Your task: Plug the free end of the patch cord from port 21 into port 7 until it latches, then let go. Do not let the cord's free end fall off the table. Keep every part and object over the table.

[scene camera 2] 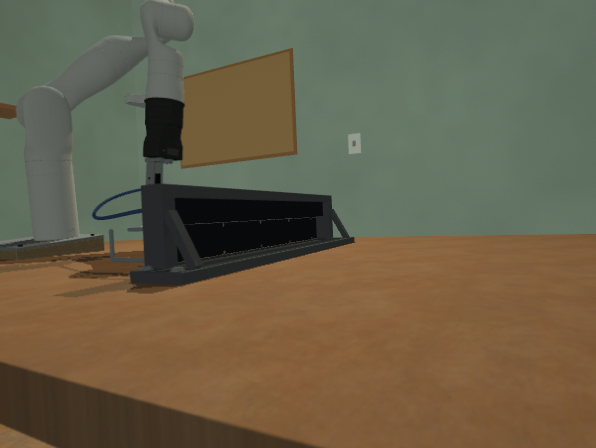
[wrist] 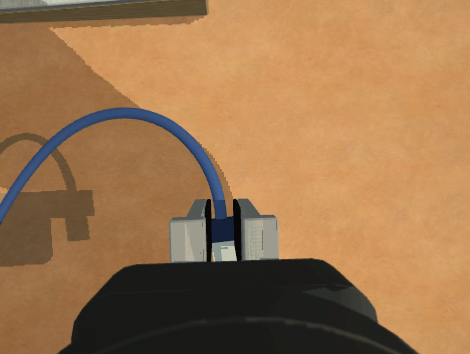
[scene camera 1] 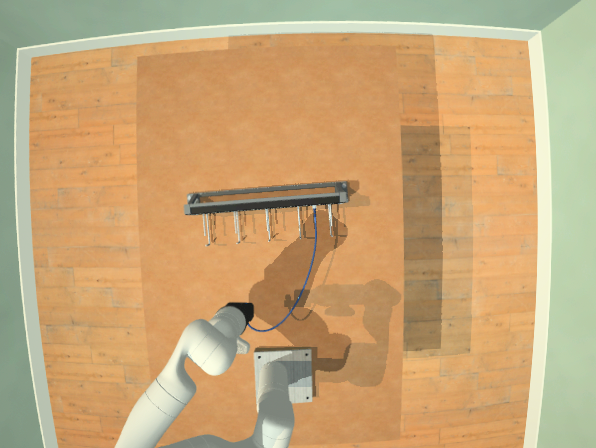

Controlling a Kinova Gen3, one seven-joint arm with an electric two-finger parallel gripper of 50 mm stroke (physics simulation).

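Places are measured from the arm's base along level axes (x ahead, y up, z right), in metres.
Where they show: gripper, between the fingertips: (wrist: 222, 220); arm's base, origin of its link: (scene camera 2: 57, 237) (scene camera 1: 273, 374).
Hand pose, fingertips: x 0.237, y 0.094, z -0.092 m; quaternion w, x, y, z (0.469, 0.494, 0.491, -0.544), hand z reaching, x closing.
Things, the pixels of their centre, and the offset from my fingertips. "spot": a spot on its surface instead. Level surfaces: height alone.
- cord's free-end plug, a spot on its surface: (wrist: 223, 231) spot: dx +0.004, dy +0.007, dz -0.001 m
- dark patch panel, middle of its body: (scene camera 2: 252, 224) (scene camera 1: 265, 213) dx +0.298, dy -0.078, dz +0.034 m
- table, height of its surface: dy -0.128 m
My gripper (wrist: 222, 220) is shut on the cord's free-end plug (wrist: 223, 231), a dark blue boot with a clear body. In scene camera 1 the fingers are hidden below the black gripper body, in front of the panel and to the left of the robot's base plate. The blue patch cord (scene camera 1: 315, 250) (wrist: 125, 113) (scene camera 2: 102, 202) bends away from the plug in a loop and runs to its other end, seated in the front of the dark patch panel (scene camera 1: 265, 204) (scene camera 2: 250, 192) towards the right. The port numbers cannot be read, and the panel's port face is turned away in scene camera 2.
Several thin metal cable guides (scene camera 1: 269, 225) (scene camera 2: 112, 245) stick out from the panel's front. The robot's base plate (scene camera 1: 300, 392) (wrist: 150, 11) is bolted to the table (scene camera 1: 200, 125) (scene camera 2: 400, 325). Slanted braces (scene camera 2: 185, 237) stand behind the panel. The arm's shadow lies across the table.
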